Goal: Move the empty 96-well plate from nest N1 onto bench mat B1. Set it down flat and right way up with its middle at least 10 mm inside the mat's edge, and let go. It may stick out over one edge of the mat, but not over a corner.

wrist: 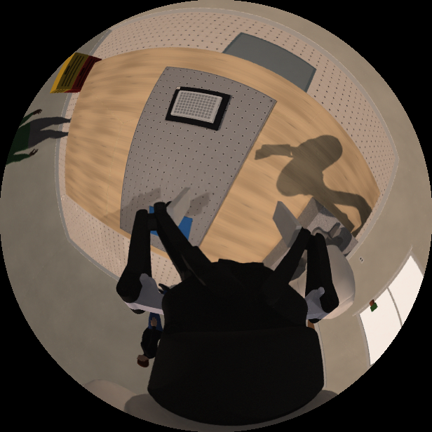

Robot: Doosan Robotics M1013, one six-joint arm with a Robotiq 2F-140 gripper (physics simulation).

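The pale 96-well plate (197,106) sits flat in a black nest (192,124), on the upper part of the grey perforated board. The blue bench mat (185,228) lies near the lower end of that board, partly hidden behind the gripper's left finger. My gripper (233,202) is open and empty, with its pads wide apart. It is above the table, apart from the plate, which shows beyond the fingers toward the top of the view. The left pad overlaps the mat's upper side in the view.
The perforated board (170,165) lies on the wooden table (100,130). A grey block-like base (315,212) and the arm's pale body stand at the right. A grey-green panel (272,60) lies beyond the far table edge. A yellow and red cabinet (75,72) stands beyond the upper left.
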